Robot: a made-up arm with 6 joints. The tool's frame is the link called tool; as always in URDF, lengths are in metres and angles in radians. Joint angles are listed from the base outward.
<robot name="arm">
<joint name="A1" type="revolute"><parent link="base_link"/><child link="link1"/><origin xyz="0.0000 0.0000 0.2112" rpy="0.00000 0.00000 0.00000"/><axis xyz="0 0 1"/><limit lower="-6.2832" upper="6.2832"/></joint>
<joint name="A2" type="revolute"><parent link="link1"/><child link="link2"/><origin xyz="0.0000 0.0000 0.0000" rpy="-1.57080 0.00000 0.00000"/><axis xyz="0 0 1"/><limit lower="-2.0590" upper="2.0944"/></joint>
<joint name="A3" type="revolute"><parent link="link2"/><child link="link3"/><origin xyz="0.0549 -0.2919 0.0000" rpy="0.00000 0.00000 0.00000"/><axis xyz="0 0 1"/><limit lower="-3.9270" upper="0.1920"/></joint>
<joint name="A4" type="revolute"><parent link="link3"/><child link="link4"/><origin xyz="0.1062 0.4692 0.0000" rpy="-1.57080 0.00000 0.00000"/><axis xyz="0 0 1"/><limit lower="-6.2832" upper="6.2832"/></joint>
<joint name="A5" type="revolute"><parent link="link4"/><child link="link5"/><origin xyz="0.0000 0.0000 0.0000" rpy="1.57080 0.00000 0.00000"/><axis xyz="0 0 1"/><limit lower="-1.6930" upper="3.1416"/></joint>
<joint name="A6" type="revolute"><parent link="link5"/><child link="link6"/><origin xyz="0.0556 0.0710 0.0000" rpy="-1.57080 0.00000 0.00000"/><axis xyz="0 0 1"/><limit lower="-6.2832" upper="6.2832"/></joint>
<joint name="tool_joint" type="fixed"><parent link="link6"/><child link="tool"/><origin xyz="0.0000 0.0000 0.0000" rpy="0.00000 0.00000 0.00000"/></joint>
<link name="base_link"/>
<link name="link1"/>
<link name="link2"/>
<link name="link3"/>
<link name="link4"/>
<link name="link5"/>
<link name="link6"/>
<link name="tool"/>
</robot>
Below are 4 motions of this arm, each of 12 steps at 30 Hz.
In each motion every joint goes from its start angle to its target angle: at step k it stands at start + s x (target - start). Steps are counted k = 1, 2, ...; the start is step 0. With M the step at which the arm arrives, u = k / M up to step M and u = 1 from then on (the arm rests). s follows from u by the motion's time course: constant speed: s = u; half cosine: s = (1 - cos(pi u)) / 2; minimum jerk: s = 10 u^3 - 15 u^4 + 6 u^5.
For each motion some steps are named. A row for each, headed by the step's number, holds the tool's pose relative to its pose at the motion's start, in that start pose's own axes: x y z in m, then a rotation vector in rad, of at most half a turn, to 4 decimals.
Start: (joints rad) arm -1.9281 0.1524 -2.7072 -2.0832 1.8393 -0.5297
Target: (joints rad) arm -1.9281 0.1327 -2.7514 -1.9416 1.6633 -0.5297
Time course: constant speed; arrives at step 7
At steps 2, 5, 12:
2: -0.0015 0.0063 0.0030 0.0162 0.0577 0.0059
5: -0.0043 0.0160 0.0071 0.0395 0.1451 0.0194
12: -0.0066 0.0226 0.0096 0.0543 0.2037 0.0315

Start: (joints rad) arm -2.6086 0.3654 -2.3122 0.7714 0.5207 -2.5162
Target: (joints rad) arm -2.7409 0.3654 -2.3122 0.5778 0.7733 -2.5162
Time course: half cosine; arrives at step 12
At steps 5, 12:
5: -0.0223 -0.0108 -0.0068 0.0991 0.0061 -0.0575
12: -0.0606 -0.0317 -0.0223 0.2827 0.0107 -0.1351

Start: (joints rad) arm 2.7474 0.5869 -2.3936 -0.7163 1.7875 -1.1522
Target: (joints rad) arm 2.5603 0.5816 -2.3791 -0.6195 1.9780 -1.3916
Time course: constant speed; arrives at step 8
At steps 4, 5, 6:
4: -0.0427 0.0126 0.0473 0.1621 -0.0145 -0.0616
5: -0.0536 0.0148 0.0588 0.2027 -0.0139 -0.0769
6: -0.0646 0.0166 0.0701 0.2433 -0.0116 -0.0923

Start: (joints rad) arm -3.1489 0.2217 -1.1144 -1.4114 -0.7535 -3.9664
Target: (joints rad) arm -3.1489 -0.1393 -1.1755 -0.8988 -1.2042 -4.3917
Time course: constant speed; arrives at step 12
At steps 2, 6, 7, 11, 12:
2: 0.0077 -0.0436 -0.0214 0.1389 0.0246 -0.0597
6: 0.0149 -0.1264 -0.0739 0.4233 0.0934 -0.1985
7: 0.0149 -0.1459 -0.0888 0.4954 0.1149 -0.2365
11: 0.0080 -0.2173 -0.1543 0.7860 0.2191 -0.3978
12: 0.0044 -0.2333 -0.1719 0.8590 0.2499 -0.4397

